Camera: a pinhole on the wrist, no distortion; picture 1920 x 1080 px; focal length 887.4 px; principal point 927.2 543.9 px. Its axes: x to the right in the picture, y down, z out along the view. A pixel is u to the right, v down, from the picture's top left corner.
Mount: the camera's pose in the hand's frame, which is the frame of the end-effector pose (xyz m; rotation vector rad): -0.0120 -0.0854 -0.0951 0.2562 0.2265 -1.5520
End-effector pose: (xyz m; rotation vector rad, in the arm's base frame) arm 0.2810 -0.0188 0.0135 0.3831 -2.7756 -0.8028
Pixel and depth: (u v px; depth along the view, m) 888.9 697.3 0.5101
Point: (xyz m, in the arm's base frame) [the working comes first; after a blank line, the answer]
In the camera's frame: -0.0220 0.0882 0.5101

0.1445 -0.0230 -0.4260
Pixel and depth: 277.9 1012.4 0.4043
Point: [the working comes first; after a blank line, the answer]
In the camera's frame: -0.2958 0.2134 0.4043

-0.0228 0.1702 -0.2348
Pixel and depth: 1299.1 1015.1 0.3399
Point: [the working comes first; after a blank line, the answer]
In the camera's frame: 0.1424 0.1805 0.3399

0.1331 -0.2412 -0.2963
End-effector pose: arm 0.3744 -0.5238 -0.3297 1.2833 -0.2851 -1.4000
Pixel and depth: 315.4 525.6 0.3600
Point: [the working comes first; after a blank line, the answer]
In the camera's frame: -0.2482 -0.0074 0.3600

0.1342 -0.6700 -0.1631
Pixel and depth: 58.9 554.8 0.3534
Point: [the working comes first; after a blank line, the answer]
In the camera's frame: -0.3458 0.0043 0.3534

0.1708 -0.7202 -0.0866
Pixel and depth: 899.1 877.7 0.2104
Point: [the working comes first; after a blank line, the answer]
In the camera's frame: -0.0067 0.0791 0.2104

0.2256 -0.5835 -0.4321
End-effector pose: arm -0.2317 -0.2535 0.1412 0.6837 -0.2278 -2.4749
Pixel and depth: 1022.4 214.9 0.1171
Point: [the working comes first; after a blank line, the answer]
In the camera's frame: 0.0126 -0.0434 0.1171

-0.2592 -0.1109 0.1359
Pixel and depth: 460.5 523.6 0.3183
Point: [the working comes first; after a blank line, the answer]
In the camera's frame: -0.1674 -0.0073 0.3183

-0.3572 -0.2165 0.3671
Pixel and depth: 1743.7 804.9 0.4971
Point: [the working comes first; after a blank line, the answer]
In the camera's frame: 0.4574 0.1462 0.4971

-0.7652 0.2362 0.0942
